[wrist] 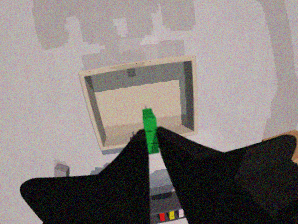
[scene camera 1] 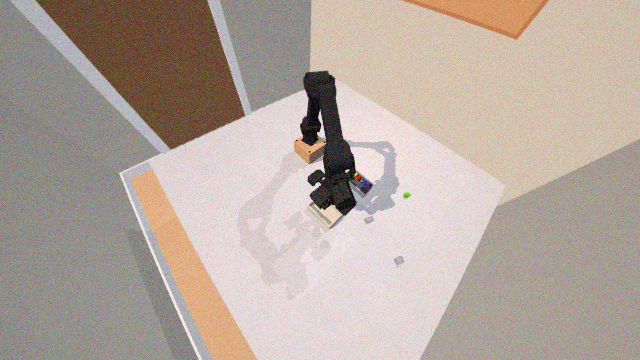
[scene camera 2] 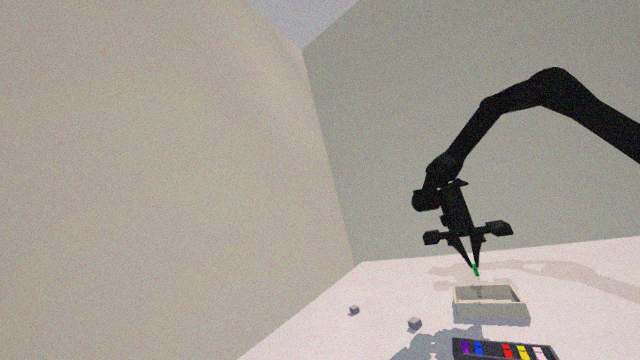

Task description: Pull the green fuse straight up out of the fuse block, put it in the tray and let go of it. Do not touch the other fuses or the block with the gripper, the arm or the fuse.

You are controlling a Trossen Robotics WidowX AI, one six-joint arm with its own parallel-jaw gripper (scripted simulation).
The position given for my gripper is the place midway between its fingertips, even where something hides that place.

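Observation:
A green fuse is held by my gripper (scene camera 2: 474, 267), which also appears in the wrist view (wrist: 150, 133). The scene includes a tray (scene camera 2: 498, 301), visible in the wrist view (wrist: 115, 96) as well.

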